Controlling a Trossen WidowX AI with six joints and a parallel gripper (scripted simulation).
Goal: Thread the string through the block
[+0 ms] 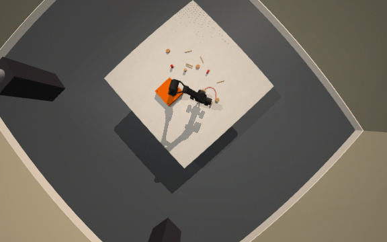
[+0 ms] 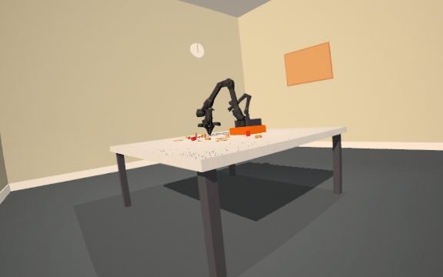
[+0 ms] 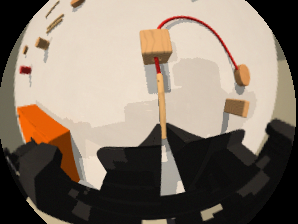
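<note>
Right now the wooden block is 9 cm ahead of my gripper tip, 5 cm to the left of it and 1 cm above it. From my gripper tip the other things lie so: round wooden button 14 cm ahead, 11 cm to the right; then red cube 25 cm ahead, 17 cm to the left; then thin wooden stick 4 cm ahead, 2 cm to the left, 1 cm above.
</note>
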